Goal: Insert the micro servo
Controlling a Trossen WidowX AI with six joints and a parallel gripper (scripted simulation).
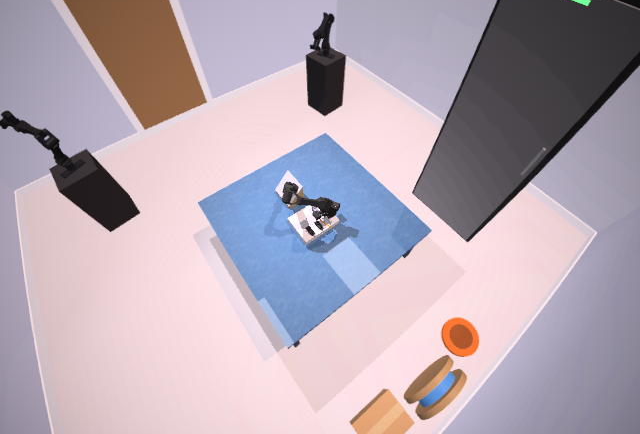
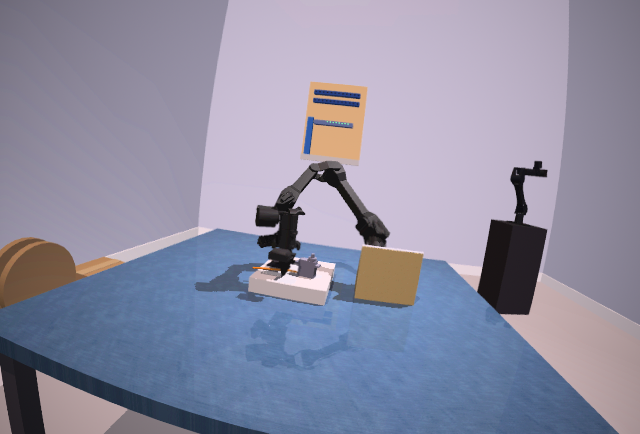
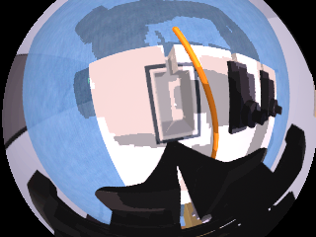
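Right now the white robot deck is 80 mm behind my gripper tip, 70 mm to the right of it and 30 mm below it.
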